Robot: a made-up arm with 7 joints. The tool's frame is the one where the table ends. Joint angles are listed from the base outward.
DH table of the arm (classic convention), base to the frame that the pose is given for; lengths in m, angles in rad. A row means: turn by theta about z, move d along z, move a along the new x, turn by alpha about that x. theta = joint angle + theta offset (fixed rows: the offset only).
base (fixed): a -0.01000  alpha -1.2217  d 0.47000  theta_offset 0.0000
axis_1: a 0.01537  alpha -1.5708  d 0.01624  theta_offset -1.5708
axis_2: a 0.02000  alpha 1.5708  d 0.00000  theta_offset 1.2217
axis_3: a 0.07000  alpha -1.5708  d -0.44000  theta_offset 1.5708
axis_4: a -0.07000  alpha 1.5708  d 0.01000  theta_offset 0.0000
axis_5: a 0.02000  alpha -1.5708  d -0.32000  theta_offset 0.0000
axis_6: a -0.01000  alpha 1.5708  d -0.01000  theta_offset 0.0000
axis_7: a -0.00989  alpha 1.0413  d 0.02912  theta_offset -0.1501
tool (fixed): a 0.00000  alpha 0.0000  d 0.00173  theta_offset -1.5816
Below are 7 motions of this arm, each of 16 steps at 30 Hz.
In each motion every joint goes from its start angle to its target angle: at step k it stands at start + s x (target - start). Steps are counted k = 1, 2, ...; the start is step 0. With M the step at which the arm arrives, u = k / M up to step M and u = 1 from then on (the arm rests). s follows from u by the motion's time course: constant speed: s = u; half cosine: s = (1 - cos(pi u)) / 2; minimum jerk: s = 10 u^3 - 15 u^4 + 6 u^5.
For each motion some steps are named. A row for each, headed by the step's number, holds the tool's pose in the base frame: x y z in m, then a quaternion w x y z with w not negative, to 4 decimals.
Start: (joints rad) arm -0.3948 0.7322 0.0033 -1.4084 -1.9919 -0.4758 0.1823
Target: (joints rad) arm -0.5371 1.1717 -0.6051 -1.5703 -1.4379 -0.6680 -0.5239
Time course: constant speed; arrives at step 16
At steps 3, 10, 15, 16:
3: 0.5231 0.3244 0.2630 0.6263 -0.7518 0.0362 0.2031
10: 0.5311 0.3148 0.2977 0.7606 -0.6185 0.1455 0.1330
15: 0.5240 0.3193 0.3093 0.8202 -0.5179 0.2267 0.0877
16: 0.5213 0.3216 0.3107 0.8283 -0.4984 0.2431 0.0793

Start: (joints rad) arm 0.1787 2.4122 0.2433 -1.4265 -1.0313 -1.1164 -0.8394
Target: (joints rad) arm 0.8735 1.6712 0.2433 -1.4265 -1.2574 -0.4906 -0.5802
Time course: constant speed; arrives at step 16
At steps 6, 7, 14, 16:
6: 0.4049 0.4971 0.7057 0.9123 -0.1980 0.1978 0.2991
7: 0.3940 0.5190 0.6712 0.9033 -0.2167 0.1958 0.3144
14: 0.2426 0.6288 0.4486 0.8220 -0.3209 0.1615 0.4419
16: 0.1788 0.6438 0.3966 0.7939 -0.3403 0.1450 0.4826

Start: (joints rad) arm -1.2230 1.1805 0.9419 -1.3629 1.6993 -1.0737 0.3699
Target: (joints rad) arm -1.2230 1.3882 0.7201 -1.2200 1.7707 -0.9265 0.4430
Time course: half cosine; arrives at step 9
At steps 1, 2, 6, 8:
1: 0.2106 0.5278 0.8316 0.1113 -0.1459 -0.7365 0.6510
2: 0.2082 0.5276 0.8374 0.1179 -0.1373 -0.7439 0.6434
6: 0.1897 0.5268 0.8749 0.1667 -0.0714 -0.7866 0.5903
8: 0.1827 0.5272 0.8858 0.1837 -0.0475 -0.7970 0.5733

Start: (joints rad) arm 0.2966 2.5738 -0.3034 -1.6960 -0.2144 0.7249 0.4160
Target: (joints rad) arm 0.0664 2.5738 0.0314 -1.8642 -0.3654 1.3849 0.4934
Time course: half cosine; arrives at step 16
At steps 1, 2, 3, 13, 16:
1: 0.3683 0.4029 0.6980 0.4267 -0.7753 -0.3840 0.2633
2: 0.3692 0.3986 0.6999 0.4256 -0.7792 -0.3859 0.2507
3: 0.3705 0.3917 0.7031 0.4234 -0.7853 -0.3887 0.2301
13: 0.3701 0.2631 0.7690 0.3164 -0.8440 -0.4043 -0.1553
16: 0.3674 0.2499 0.7763 0.2987 -0.8438 -0.4014 -0.1942

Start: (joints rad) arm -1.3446 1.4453 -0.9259 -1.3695 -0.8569 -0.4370 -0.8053
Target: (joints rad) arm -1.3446 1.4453 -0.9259 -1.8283 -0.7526 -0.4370 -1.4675
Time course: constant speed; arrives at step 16
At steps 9, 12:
9: 0.5174 0.2570 0.6904 0.8790 -0.4010 -0.0392 -0.2550
12: 0.5081 0.2319 0.6851 0.8809 -0.3500 -0.0408 -0.3158

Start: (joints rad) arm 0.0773 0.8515 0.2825 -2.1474 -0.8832 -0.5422 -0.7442
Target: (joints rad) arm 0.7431 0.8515 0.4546 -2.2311 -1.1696 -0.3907 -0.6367
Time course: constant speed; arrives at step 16
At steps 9, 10, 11, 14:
9: 0.1936 0.3825 0.2558 0.6298 -0.7757 0.0239 0.0317
10: 0.1788 0.3860 0.2523 0.6344 -0.7710 0.0209 0.0508
11: 0.1640 0.3893 0.2493 0.6390 -0.7658 0.0180 0.0696
14: 0.1193 0.3975 0.2439 0.6527 -0.7472 0.0104 0.1249

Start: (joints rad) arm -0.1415 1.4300 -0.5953 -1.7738 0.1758 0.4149 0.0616
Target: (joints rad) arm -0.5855 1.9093 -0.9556 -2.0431 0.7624 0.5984 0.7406
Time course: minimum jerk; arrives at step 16
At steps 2, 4, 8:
2: 0.3411 0.3948 0.2580 0.0876 0.8548 0.0444 -0.5095
4: 0.3458 0.3932 0.2789 0.1188 0.8495 0.0459 -0.5120
8: 0.3500 0.3863 0.3724 0.2648 0.8113 0.0744 -0.5158

